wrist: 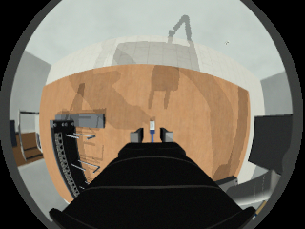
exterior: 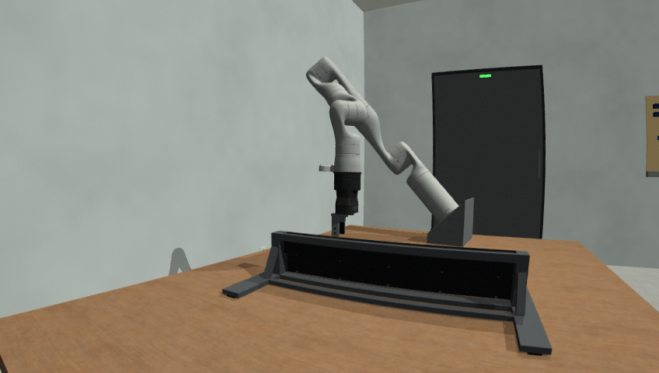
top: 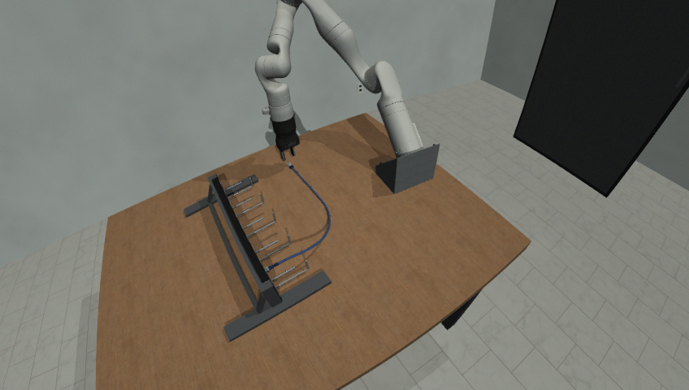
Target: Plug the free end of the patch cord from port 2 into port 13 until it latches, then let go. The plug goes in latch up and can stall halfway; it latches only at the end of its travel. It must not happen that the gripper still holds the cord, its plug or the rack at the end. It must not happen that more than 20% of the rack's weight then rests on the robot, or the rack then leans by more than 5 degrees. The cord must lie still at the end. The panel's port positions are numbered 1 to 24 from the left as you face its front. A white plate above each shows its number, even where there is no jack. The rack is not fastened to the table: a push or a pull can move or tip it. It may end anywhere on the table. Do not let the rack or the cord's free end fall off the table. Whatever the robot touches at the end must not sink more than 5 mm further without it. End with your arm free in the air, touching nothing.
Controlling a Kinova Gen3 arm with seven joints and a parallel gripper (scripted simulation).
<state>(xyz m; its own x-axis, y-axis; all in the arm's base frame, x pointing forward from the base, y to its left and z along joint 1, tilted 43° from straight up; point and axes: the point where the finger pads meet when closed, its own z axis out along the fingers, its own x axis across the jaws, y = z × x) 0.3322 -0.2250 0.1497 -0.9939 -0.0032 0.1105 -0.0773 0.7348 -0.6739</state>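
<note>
The pale plug is 6 cm below my hand and 1 cm to the right of it.
</note>
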